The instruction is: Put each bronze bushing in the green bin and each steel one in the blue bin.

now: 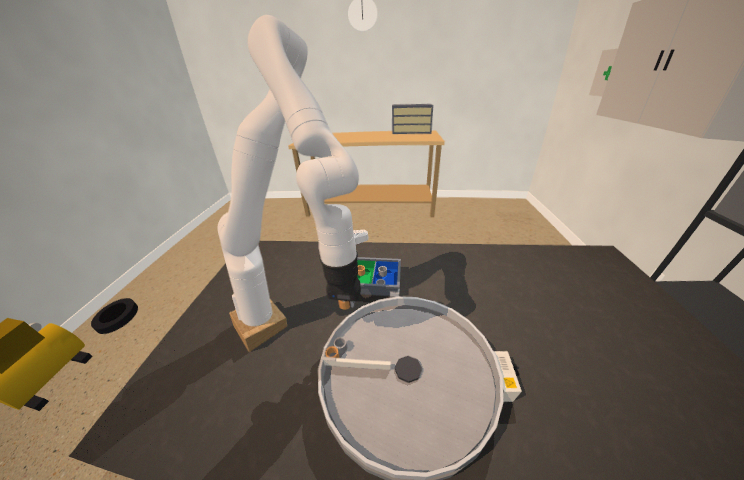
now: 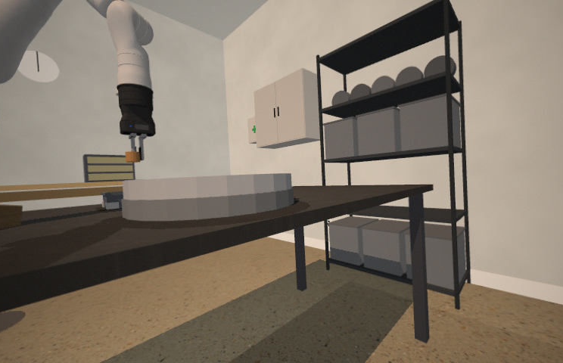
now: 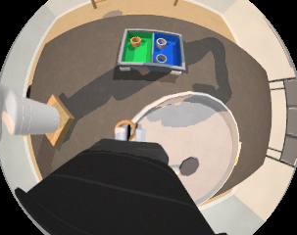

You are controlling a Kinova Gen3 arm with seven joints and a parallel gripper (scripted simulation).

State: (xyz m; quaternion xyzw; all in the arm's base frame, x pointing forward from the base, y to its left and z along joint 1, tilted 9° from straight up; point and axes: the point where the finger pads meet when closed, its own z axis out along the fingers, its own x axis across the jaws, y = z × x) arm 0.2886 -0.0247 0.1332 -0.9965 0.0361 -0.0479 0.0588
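The green bin lies 230 mm to the left of my hand, 130 mm below it and 40 mm ahead of it. Round my hand: turntable 150 mm ahead, 130 mm to the right, 100 mm below.
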